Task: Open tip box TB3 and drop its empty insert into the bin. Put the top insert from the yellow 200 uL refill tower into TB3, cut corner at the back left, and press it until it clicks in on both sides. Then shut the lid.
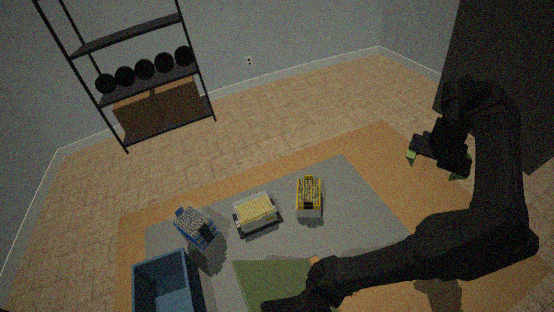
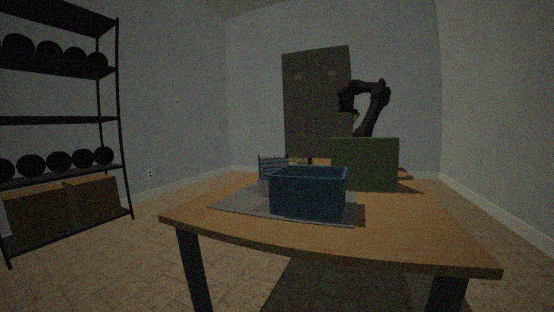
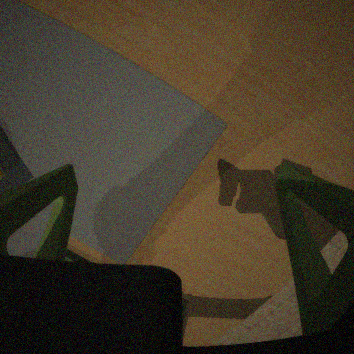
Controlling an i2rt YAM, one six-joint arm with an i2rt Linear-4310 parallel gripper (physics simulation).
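A blue-topped box with a dark latch stands at the left of the mat. A pale block with a yellow perforated top, resembling the refill tower, stands on a dark base in the middle. A yellow-topped box with a dark latch and pale lower body stands to its right. No label is readable, so I cannot tell which box is TB3. The blue bin is at the near left. My gripper is open and empty, high above the table's right part, apart from all boxes.
A grey mat lies on the wooden table. A green block stands between bin and arm base. A dark cabinet and a shelf rack stand beyond the table.
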